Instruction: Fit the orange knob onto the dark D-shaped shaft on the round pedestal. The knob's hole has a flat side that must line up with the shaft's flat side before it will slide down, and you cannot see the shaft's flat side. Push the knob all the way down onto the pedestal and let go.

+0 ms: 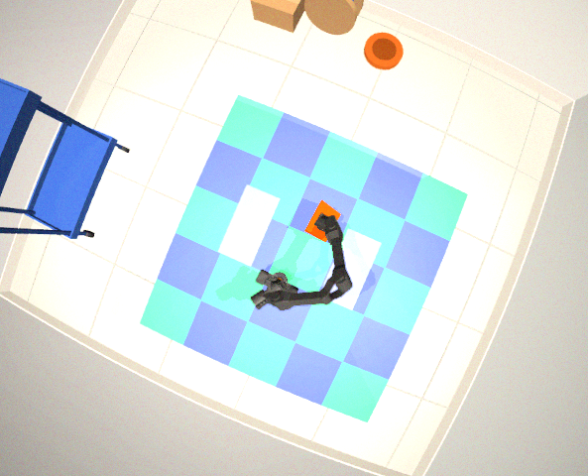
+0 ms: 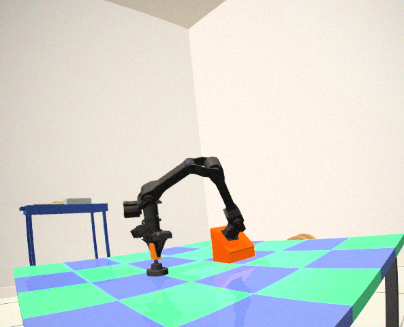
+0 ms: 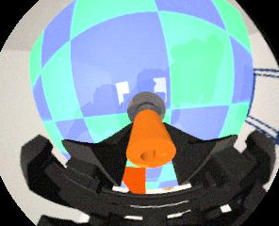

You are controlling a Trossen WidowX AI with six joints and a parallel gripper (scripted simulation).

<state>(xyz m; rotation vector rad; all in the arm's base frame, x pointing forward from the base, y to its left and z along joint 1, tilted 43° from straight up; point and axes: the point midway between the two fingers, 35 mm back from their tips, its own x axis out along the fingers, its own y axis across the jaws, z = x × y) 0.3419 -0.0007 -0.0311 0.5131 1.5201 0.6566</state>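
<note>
Right now the orange knob is 20 mm above my gripper tip. From my gripper tip the other things lie so: dark round pedestal (40 mm below).
</note>
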